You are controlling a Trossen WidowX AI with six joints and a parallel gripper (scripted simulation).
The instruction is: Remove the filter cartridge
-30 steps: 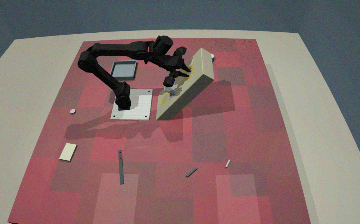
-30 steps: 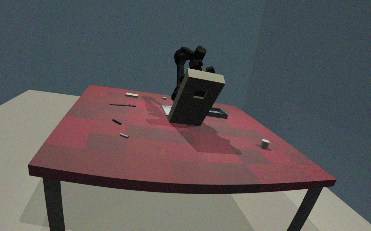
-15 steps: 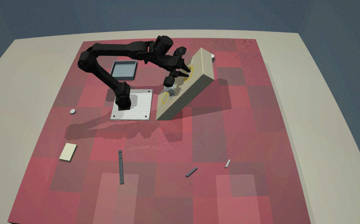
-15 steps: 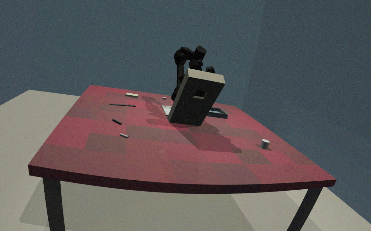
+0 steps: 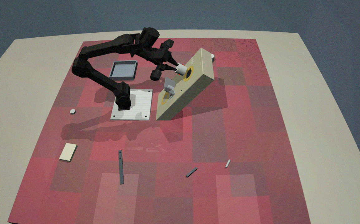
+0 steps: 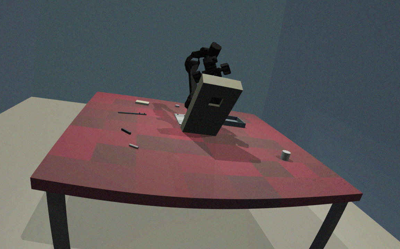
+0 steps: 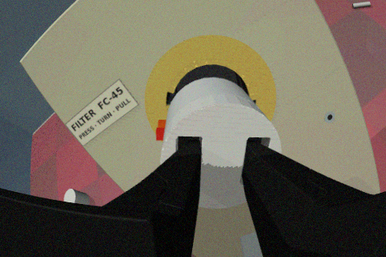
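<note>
Now: the grey shelf 4 cm behind my gripper tip and 13 cm below it. The rest, counted from my gripper tip: beige service panel (1 cm ahead, 12 cm below); then short bar (2 cm ahead, 38 cm to the right, 26 cm below); then round filter cartridge (1 cm ahead, 1 cm below).
</note>
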